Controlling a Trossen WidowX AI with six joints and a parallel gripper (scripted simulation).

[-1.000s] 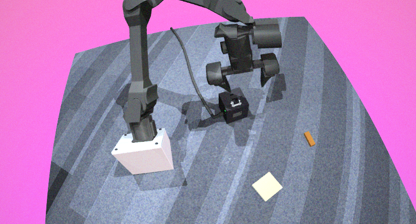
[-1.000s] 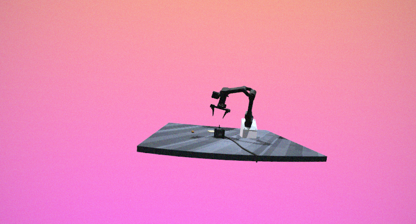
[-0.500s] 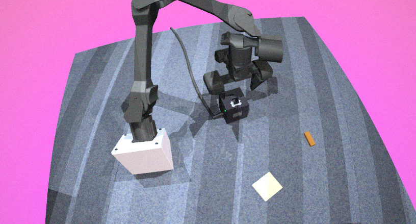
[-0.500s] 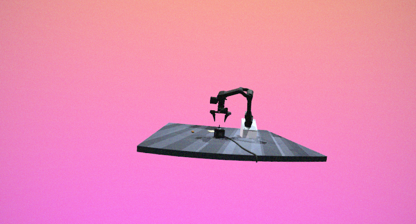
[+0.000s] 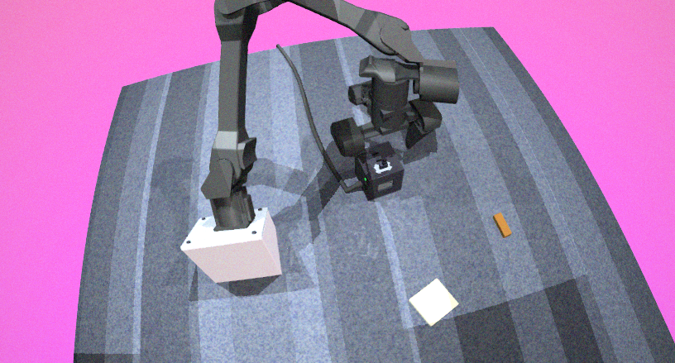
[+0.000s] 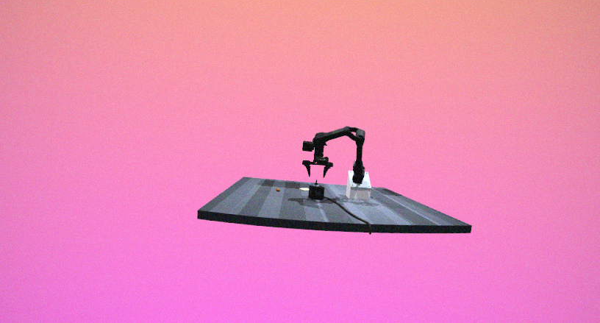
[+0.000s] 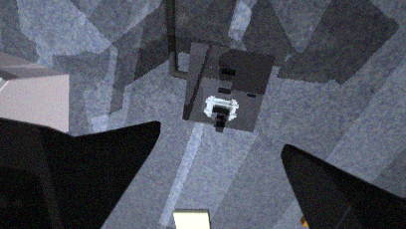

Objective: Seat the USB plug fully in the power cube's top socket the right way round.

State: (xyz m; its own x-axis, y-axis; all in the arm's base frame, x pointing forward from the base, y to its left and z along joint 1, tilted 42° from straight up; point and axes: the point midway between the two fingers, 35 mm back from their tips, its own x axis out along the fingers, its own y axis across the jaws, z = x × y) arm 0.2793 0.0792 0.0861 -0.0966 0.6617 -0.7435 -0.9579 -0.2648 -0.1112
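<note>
Right now the USB plug is 40 mm below my gripper tip. The rest, counted from my gripper tip: cream flat square (260 mm to the right, 120 mm below, 70 mm ahead).
</note>
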